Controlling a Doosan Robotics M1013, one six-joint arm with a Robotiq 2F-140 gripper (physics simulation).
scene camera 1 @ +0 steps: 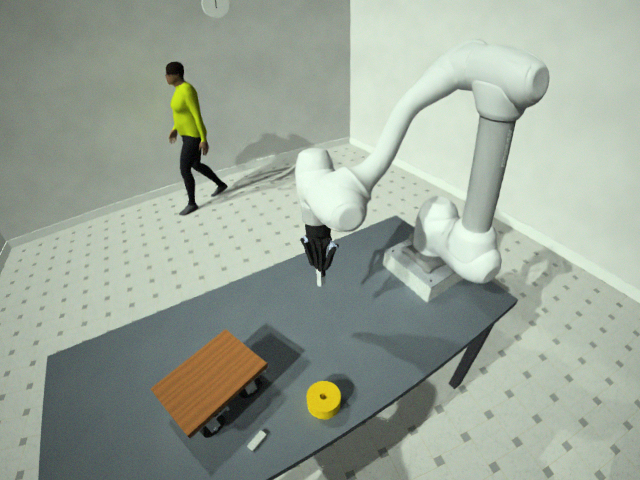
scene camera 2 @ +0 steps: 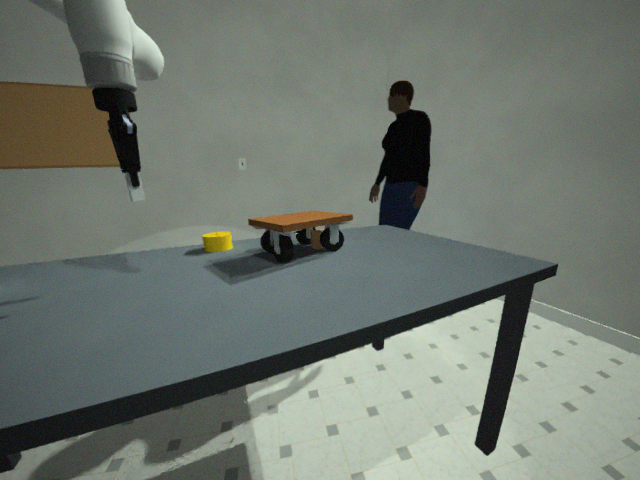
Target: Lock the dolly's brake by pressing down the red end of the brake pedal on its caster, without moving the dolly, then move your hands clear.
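Places are measured from the arm's base along level axes (x left, y ahead, z down), in millimetres.
Pixels of known places: gripper, fingertip midpoint: (scene camera 1: 321, 283) (scene camera 2: 138, 200); arm's base, link origin: (scene camera 1: 428, 255).
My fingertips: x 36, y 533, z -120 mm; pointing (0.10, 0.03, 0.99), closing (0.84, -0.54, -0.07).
Observation:
Ahead of a thing's pixels: the offset from my fingertips to its top centre. Level surfaces: height alone.
The dolly {dx +120, dy +438, dz +83 mm} (scene camera 1: 209, 381) (scene camera 2: 302, 220) has a flat orange-brown wooden deck and stands upright on black casters on the grey table. The casters (scene camera 1: 212, 425) (scene camera 2: 283, 250) show partly under the deck. The brake pedal and its red end do not show in either view. My gripper (scene camera 1: 318, 277) (scene camera 2: 135, 192) is shut and empty, with pale fingertips pointing down. It hangs high above the table, well apart from the dolly, on the robot-base side of it.
A yellow cylinder {dx +290, dy +144, dz +152 mm} (scene camera 1: 323, 400) (scene camera 2: 217, 241) with a hole in its top stands beside the dolly. A small white block {dx +312, dy +372, dz +196 mm} (scene camera 1: 256, 440) lies near the edge of the table {dz +208 mm} (scene camera 1: 129, 335) (scene camera 2: 155, 320). A person in yellow (scene camera 1: 186, 111) and one in black (scene camera 2: 408, 144) stand beyond the table.

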